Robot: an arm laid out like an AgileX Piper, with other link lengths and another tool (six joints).
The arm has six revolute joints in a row. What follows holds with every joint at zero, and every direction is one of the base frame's.
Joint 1 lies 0.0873 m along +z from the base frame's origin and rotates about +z.
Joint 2 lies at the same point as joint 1 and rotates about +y.
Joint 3 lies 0.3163 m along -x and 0.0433 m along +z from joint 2 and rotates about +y.
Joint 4 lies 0.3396 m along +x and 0.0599 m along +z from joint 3 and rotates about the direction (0.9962, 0, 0.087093).
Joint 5 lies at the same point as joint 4 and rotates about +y.
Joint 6 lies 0.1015 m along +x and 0.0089 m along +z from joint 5 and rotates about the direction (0.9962, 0, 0.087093).
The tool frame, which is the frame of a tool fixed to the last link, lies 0.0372 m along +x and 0.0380 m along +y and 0.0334 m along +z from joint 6; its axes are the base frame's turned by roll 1.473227, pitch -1.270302 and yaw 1.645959 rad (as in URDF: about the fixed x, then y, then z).
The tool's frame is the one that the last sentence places.
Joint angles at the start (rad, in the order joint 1, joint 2, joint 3, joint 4, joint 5, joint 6):
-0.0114, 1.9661, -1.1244, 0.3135, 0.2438, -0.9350
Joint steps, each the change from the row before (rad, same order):
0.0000, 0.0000, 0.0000, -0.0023, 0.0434, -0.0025
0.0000, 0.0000, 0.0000, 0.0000, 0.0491, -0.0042
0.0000, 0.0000, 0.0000, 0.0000, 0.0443, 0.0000
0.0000, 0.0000, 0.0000, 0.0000, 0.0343, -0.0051
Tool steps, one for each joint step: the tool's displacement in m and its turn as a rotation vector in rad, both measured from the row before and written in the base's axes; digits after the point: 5 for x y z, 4 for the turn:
-0.00552, 0.00177, -0.00271, 0.0066, 0.0410, 0.0134
-0.00635, 0.00205, -0.00269, 0.0088, 0.0463, 0.0146
-0.00568, 0.00180, -0.00206, 0.0098, 0.0421, 0.0099
-0.00470, 0.00138, -0.00152, 0.0054, 0.0320, 0.0122

